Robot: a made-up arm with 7 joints. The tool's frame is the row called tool.
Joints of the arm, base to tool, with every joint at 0 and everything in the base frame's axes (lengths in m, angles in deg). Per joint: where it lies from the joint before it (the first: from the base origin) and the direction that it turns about. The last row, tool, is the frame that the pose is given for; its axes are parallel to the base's.
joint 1: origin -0.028 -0.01 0.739 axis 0 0 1
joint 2: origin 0.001 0.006 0.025 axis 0 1 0
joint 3: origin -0.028 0.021 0.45 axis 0 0 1
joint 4: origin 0.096 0.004 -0.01 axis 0 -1 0
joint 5: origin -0.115 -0.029 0.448 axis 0 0 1
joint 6: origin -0.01 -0.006 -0.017 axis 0 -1 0
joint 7: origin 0.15 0.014 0.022 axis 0 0 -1
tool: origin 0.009 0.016 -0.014
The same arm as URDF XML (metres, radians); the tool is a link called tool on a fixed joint. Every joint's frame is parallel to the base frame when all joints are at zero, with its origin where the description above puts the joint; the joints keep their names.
<robot name="arm">
<joint name="joint 1" type="continuous"><parent link="base_link"/><child link="link1"/><origin xyz="-0.028 -0.01 0.739" rpy="0 0 0"/><axis xyz="0 0 1"/></joint>
<joint name="joint 2" type="continuous"><parent link="link1"/><child link="link2"/><origin xyz="0.001 0.006 0.025" rpy="0 0 0"/><axis xyz="0 1 0"/></joint>
<joint name="joint 3" type="continuous"><parent link="link2"/><child link="link3"/><origin xyz="-0.028 0.021 0.45" rpy="0 0 0"/><axis xyz="0 0 1"/></joint>
<joint name="joint 4" type="continuous"><parent link="link3"/><child link="link4"/><origin xyz="0.096 0.004 -0.01" rpy="0 0 0"/><axis xyz="0 -1 0"/></joint>
<joint name="joint 5" type="continuous"><parent link="link4"/><child link="link5"/><origin xyz="-0.115 -0.029 0.448" rpy="0 0 0"/><axis xyz="0 0 1"/></joint>
<joint name="joint 6" type="continuous"><parent link="link5"/><child link="link6"/><origin xyz="-0.01 -0.006 -0.017" rpy="0 0 0"/><axis xyz="0 -1 0"/></joint>
<joint name="joint 7" type="continuous"><parent link="link6"/><child link="link7"/><origin xyz="0.15 0.014 0.022" rpy="0 0 0"/><axis xyz="0 0 -1"/></joint>
<joint name="tool_joint" type="fixed"><parent link="link7"/><child link="tool"/><origin xyz="0.009 0.016 -0.014" rpy="0 0 0"/></joint>
<link name="base_link"/>
<link name="link1"/>
<link name="link2"/>
<link name="link3"/>
<link name="link4"/>
<link name="link5"/>
<link name="link6"/>
<link name="link7"/>
<link name="tool"/>
</robot>

